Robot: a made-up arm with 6 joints.
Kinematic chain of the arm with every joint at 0, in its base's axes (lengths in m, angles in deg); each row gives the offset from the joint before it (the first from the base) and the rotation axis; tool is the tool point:
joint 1: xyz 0 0 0.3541 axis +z
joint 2: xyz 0.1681 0 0 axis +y
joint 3: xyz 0 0 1.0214 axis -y
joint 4: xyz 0 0 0.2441 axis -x
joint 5: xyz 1.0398 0 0 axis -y
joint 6: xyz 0.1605 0 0 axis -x
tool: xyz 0 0 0
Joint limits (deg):
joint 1: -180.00..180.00
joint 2: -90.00..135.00
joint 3: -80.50..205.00
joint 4: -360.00..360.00
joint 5: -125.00..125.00
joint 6: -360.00..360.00
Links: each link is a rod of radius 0.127 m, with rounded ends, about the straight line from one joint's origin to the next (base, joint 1, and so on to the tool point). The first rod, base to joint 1, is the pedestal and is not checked.
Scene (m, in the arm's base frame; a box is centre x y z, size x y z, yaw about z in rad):
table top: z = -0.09
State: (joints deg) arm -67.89 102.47 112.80 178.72 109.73 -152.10
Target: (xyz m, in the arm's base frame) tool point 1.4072 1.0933 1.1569
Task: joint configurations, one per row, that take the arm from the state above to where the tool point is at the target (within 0.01 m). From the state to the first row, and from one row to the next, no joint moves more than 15 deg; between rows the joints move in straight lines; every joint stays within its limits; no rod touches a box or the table.
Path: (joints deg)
1: -54.78 100.73 115.61 177.61 110.38 -152.10
2: -41.66 98.99 118.43 176.50 111.03 -152.10
3: -28.55 97.25 121.24 175.39 111.69 -152.10
4: -15.43 95.52 124.05 174.29 112.34 -152.10
5: -2.32 93.78 126.87 173.18 112.99 -152.10
6: 10.79 92.04 129.68 172.07 113.64 -152.10
7: 23.91 90.30 132.50 170.96 114.29 -152.10
8: 37.02 88.56 135.31 169.85 114.95 -152.10

